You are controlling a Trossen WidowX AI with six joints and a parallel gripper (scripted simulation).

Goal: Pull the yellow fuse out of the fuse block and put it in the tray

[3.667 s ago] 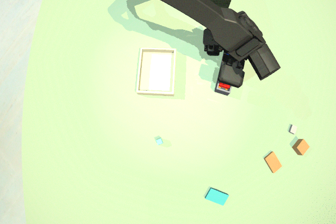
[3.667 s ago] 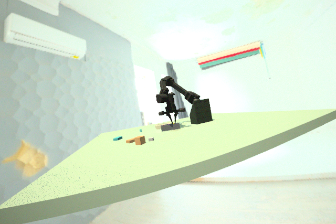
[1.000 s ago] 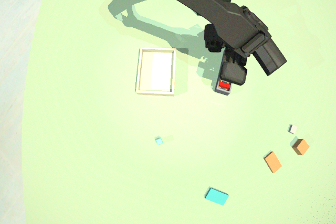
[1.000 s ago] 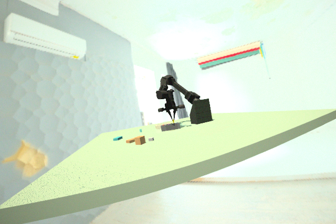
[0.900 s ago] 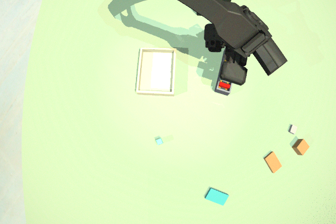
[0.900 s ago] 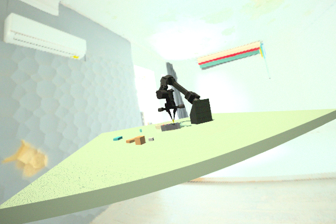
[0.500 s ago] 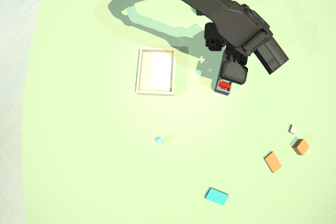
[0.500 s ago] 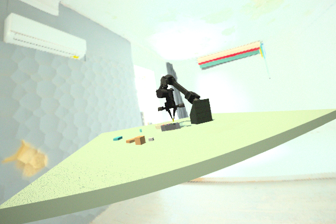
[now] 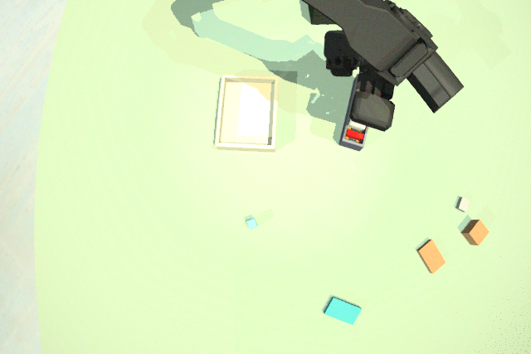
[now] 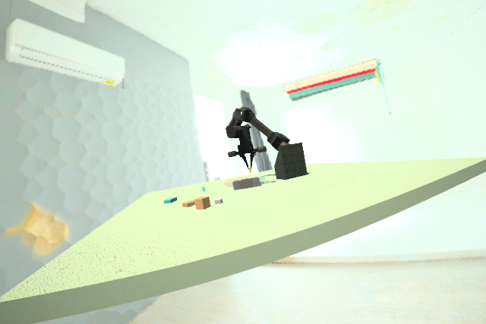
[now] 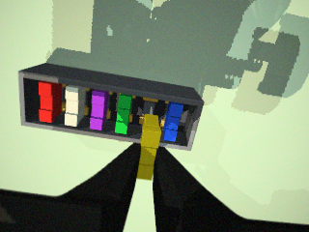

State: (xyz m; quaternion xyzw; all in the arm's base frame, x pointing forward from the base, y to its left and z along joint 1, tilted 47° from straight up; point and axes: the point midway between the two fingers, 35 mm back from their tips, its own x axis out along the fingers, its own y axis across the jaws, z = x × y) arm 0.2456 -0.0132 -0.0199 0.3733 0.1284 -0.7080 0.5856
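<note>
The cream tray is 21 cm to the right of my gripper tip, 8 cm below it and 1 cm ahead of it. Round my gripper tip: cyan cube 22 cm to the right, 20 cm ahead, 7 cm below; yellow fuse 1 cm below; cyan slab 38 cm ahead, 8 cm to the right, 8 cm below.
</note>
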